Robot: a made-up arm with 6 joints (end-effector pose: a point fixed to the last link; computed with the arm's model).
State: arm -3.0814 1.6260 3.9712 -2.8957 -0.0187 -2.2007
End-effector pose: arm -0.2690 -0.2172 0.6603 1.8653 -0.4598 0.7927
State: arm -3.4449 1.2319 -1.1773 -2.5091 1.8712 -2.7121
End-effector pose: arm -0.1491 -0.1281 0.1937 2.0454 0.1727 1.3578
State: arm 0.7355 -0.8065 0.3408 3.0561 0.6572 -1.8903
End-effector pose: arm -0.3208 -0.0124 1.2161 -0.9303 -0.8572 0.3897
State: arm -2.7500 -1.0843 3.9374 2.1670 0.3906 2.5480
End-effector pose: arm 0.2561 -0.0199 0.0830 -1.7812 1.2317 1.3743
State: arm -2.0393 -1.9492 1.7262 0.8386 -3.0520 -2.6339
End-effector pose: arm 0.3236 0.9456 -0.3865 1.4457 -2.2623 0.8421
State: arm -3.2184 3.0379 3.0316 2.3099 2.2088 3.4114
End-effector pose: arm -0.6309 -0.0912 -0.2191 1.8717 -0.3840 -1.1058
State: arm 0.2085 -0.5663 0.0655 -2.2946 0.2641 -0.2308
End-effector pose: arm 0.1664 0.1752 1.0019 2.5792 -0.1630 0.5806
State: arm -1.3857 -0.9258 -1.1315 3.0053 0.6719 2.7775
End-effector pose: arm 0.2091 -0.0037 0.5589 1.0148 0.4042 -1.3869
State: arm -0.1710 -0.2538 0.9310 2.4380 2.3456 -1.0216
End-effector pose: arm -0.0463 0.1680 1.4426 -1.8372 0.0464 1.4941
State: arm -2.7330 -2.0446 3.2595 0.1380 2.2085 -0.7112
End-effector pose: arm 0.1311 0.2800 -0.4717 -1.1228 -0.9646 -1.7437
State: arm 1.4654 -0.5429 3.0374 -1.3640 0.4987 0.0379
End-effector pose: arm -0.0542 -0.9162 0.7540 -1.1034 1.1404 -0.5048
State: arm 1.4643 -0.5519 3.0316 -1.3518 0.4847 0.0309
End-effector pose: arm -0.0533 -0.9208 0.7487 -1.0974 1.1577 -0.5053
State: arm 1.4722 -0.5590 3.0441 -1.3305 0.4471 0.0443
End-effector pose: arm -0.0419 -0.9238 0.7339 -1.1001 1.2034 -0.4841
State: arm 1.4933 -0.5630 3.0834 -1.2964 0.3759 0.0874
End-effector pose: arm -0.0155 -0.9228 0.7056 -1.1176 1.2885 -0.4268
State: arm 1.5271 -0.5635 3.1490 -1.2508 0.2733 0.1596
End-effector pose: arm 0.0251 -0.9145 0.6649 -1.1541 1.4067 -0.3256
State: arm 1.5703 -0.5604 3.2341 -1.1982 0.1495 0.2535
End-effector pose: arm 0.0748 -0.8957 0.6165 -1.2105 1.5406 -0.1807
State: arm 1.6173 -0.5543 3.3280 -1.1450 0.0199 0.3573
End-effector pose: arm 0.1258 -0.8662 0.5671 -1.2821 1.6678 -0.0049
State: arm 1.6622 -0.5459 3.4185 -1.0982 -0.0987 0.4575
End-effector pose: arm 0.1706 -0.8303 0.5238 -1.3583 1.7699 0.1772
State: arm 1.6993 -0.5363 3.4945 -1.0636 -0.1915 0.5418
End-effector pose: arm 0.2040 -0.7951 0.4914 -1.4254 1.8382 0.3365
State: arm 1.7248 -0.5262 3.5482 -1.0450 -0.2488 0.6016
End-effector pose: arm 0.2243 -0.7680 0.4725 -1.4722 1.8729 0.4483
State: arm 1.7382 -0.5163 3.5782 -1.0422 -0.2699 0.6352
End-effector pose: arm 0.2329 -0.7524 0.4660 -1.4951 1.8807 0.5049
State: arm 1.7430 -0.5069 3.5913 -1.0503 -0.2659 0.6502
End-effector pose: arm 0.2341 -0.7458 0.4677 -1.5005 1.8721 0.5207
